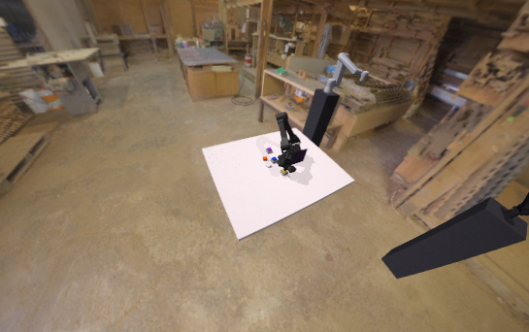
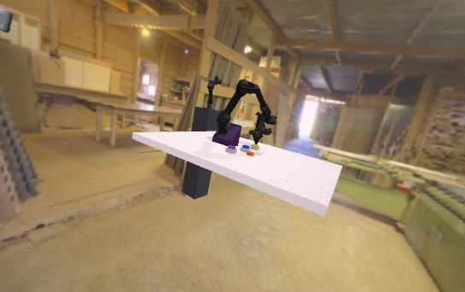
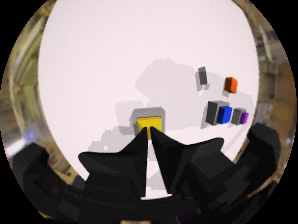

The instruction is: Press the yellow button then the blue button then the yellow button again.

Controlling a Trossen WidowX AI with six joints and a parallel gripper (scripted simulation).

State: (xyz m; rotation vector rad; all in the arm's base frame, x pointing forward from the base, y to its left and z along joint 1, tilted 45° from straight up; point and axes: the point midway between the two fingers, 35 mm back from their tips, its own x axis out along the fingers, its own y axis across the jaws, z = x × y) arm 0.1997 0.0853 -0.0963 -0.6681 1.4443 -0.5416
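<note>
My gripper tip is 1 cm above the yellow button. The rest, counted from my gripper tip: small grey block: 12 cm to the right, 9 cm ahead, 2 cm below; blue button: 16 cm to the right, 1 cm ahead; orange block: 21 cm to the right, 8 cm ahead, 2 cm below.
</note>
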